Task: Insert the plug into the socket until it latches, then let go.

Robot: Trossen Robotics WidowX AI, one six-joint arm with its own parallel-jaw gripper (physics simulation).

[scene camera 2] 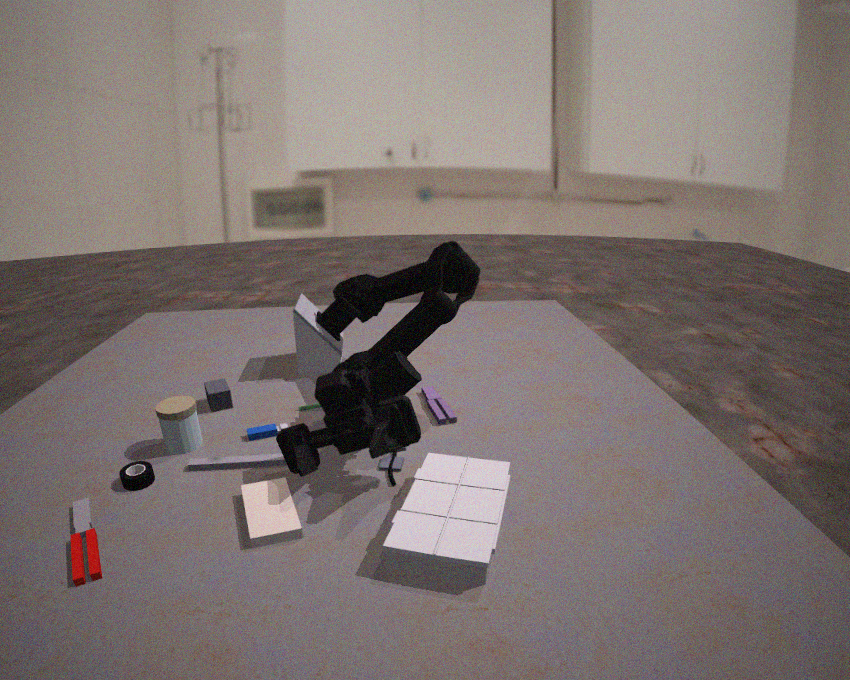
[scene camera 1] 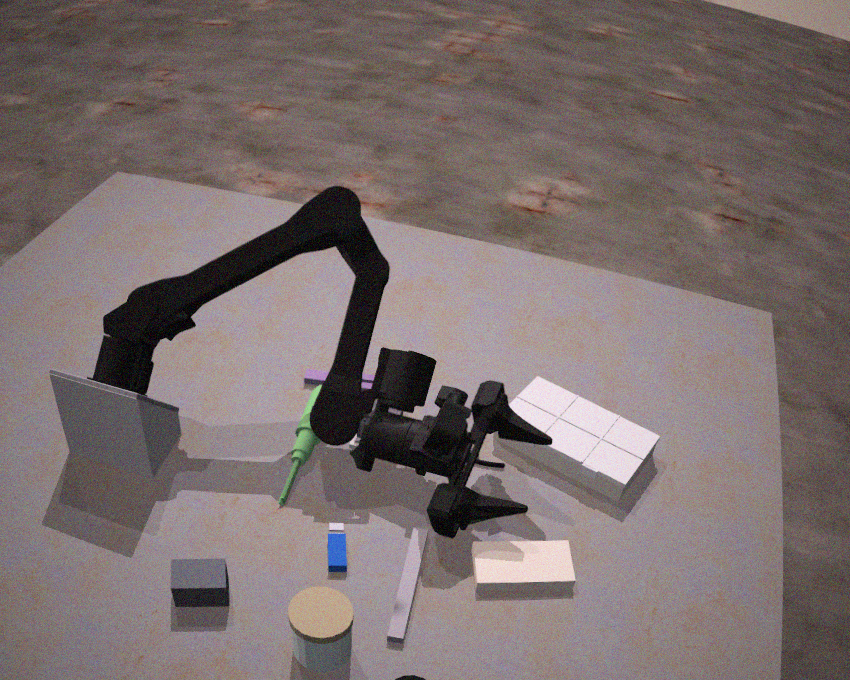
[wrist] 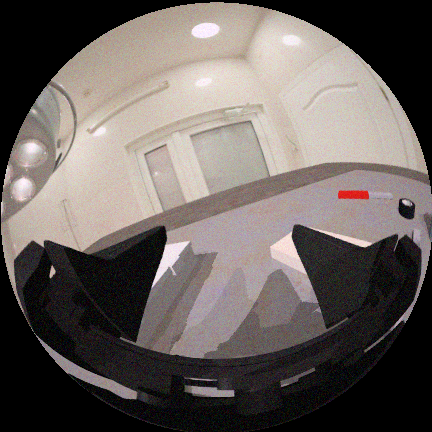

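Seen in the pictures: gripper, fingertip midpoint: (scene camera 2: 335, 464) (scene camera 1: 540, 474) (wrist: 231, 231); arm's base, link origin: (scene camera 2: 327, 326) (scene camera 1: 116, 389).
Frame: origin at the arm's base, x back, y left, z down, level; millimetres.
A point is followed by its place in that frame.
A small grey-blue piece (scene camera 2: 391, 463) @[x -433, y 87, z 68 mm], which looks like the plug, lies on the table under my gripper. Its short black cable (scene camera 1: 491, 465) @[x -464, y 80, z 70 mm] (scene camera 2: 392, 477) @[x -467, y 84, z 68 mm] sticks out toward the white block. The gripper hides the plug's body in scene camera 1. My gripper (scene camera 1: 538, 474) @[x -521, y 13, z 5 mm] (scene camera 2: 345, 460) @[x -521, y 13, z 5 mm] (wrist: 231, 231) @[x -521, y 13, z 5 mm] is open and empty, held above the table beyond the plug, its fingers pointing outward. A white block with a grid of seams (scene camera 1: 577, 431) @[x -563, y 138, z 40 mm] (scene camera 2: 453, 506) @[x -577, y 142, z 40 mm] lies to one side of the fingers; a cream block (scene camera 1: 524, 563) @[x -524, y -76, z 59 mm] (scene camera 2: 271, 509) @[x -531, y -70, z 59 mm] lies to the other. I cannot tell which block holds the socket.
A green screwdriver (scene camera 1: 304, 443) @[x -240, y 32, z 49 mm], a purple tool (scene camera 2: 439, 407) @[x -271, y 186, z 69 mm], a blue stick (scene camera 1: 337, 553) @[x -321, y -112, z 62 mm] and a grey bar (scene camera 1: 406, 592) @[x -405, y -144, z 63 mm] lie around the arm. A lidded jar (scene camera 2: 181, 433) @[x -365, y -224, z 39 mm], dark box (scene camera 1: 199, 584) @[x -199, y -218, z 39 mm], tape roll (scene camera 2: 136, 483) @[x -461, y -270, z 62 mm] and red-handled tool (scene camera 2: 77, 558) @[x -609, y -293, z 64 mm] (wrist: 353, 194) @[x -591, y -277, z 66 mm] are there too.
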